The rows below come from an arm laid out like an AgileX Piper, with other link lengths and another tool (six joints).
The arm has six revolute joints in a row. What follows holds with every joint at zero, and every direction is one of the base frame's.
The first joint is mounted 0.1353 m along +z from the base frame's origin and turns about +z.
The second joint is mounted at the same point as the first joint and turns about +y.
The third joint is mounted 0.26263 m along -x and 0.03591 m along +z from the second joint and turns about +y.
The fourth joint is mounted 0.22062 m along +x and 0.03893 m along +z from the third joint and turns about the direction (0.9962, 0, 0.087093).
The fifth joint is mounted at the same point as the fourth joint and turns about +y.
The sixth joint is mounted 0.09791 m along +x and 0.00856 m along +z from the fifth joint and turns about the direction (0.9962, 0, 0.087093).
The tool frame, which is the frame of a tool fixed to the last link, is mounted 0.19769 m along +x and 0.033 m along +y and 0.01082 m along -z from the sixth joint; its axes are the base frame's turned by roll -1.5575, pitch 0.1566 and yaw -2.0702 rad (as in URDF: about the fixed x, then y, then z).
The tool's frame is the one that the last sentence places.
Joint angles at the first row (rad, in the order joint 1, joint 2, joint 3, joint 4, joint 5, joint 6):
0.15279, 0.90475, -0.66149, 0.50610, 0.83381, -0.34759
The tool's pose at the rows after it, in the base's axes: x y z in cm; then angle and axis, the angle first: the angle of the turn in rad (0 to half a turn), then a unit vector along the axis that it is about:
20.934 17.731 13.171 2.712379 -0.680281 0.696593 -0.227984
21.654 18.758 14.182 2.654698 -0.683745 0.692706 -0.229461
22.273 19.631 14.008 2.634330 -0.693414 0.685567 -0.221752
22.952 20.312 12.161 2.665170 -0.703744 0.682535 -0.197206
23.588 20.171 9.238 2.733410 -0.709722 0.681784 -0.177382
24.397 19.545 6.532 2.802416 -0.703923 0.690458 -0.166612
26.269 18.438 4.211 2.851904 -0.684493 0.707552 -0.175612
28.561 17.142 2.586 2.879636 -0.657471 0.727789 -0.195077
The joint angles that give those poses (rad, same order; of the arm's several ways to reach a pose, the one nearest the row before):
0.15282, 0.90475, -0.66151, 0.55827, 0.80465, -0.38723
0.15280, 0.91430, -0.66149, 0.63485, 0.77265, -0.46257
0.15281, 0.96645, -0.66149, 0.70924, 0.74748, -0.55183
0.15278, 1.07904, -0.66148, 0.77890, 0.72181, -0.63770
0.15277, 1.20542, -0.66150, 0.80422, 0.68706, -0.68966
0.15280, 1.31052, -0.66149, 0.80595, 0.63653, -0.69649
0.15280, 1.40136, -0.66149, 0.81499, 0.54287, -0.69646
0.15281, 1.46879, -0.66149, 0.83754, 0.43581, -0.69645

